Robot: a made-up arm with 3 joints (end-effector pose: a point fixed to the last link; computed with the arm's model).
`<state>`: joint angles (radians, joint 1 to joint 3).
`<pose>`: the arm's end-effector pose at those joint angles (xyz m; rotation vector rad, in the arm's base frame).
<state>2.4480 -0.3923 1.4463</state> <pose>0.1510 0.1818 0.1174 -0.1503 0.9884 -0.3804</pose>
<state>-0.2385 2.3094 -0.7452</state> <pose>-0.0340 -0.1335 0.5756 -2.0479 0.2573 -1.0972</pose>
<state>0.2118 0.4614 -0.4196</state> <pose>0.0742 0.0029 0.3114 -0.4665 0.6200 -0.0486</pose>
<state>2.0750 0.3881 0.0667</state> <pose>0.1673 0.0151 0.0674 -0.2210 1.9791 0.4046</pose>
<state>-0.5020 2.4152 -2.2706</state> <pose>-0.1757 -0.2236 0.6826 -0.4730 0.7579 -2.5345</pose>
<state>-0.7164 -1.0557 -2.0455</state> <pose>-0.0723 0.3179 0.4012 0.2134 1.1960 1.1104</pose>
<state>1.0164 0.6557 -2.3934</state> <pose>0.0969 -0.1359 0.0830 0.7239 -2.7314 0.5956</pose>
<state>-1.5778 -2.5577 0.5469</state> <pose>-0.5327 0.0911 0.0720 2.4072 -0.7263 1.3638</pose>
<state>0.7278 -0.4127 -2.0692</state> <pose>0.1470 0.1981 0.1304 0.4566 2.7431 0.3623</pose>
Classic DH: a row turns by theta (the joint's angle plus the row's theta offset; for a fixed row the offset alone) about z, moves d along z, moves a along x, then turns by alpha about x. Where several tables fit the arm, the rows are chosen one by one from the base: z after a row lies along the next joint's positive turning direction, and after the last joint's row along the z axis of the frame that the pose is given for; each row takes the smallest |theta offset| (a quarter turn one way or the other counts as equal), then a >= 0, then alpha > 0; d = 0 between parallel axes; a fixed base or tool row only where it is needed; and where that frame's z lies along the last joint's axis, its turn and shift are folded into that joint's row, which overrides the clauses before.
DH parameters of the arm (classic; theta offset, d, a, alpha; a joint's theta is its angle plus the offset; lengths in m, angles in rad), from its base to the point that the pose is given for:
base (fixed): 0 0.14 0 -1.5708
joint 1: -1.5708 0.03 0.35 1.5708
joint 2: 0 -0.01 -0.27 1.5708
joint 3: 1.5708 -0.05 0.02 1.5708
tool (fixed): 3.1416 0.11 0 0

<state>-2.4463 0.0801 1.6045</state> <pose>0.0421 0.0563 0.0355 0.0908 2.2309 0.0407</pose>
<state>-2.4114 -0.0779 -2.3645</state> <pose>-0.0892 0.1059 0.1924 -0.0568 -0.0469 0.0533</pose>
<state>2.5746 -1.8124 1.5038</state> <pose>0.3356 0.2924 -0.1989 -0.8482 0.7510 -1.6764</pose>
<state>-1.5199 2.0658 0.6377</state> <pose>-0.4011 -0.1640 0.0888 -2.1232 -1.2346 -1.0024</pose>
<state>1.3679 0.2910 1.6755</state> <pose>0.0264 -0.0086 0.2448 -0.0143 -0.3054 0.2918</pose>
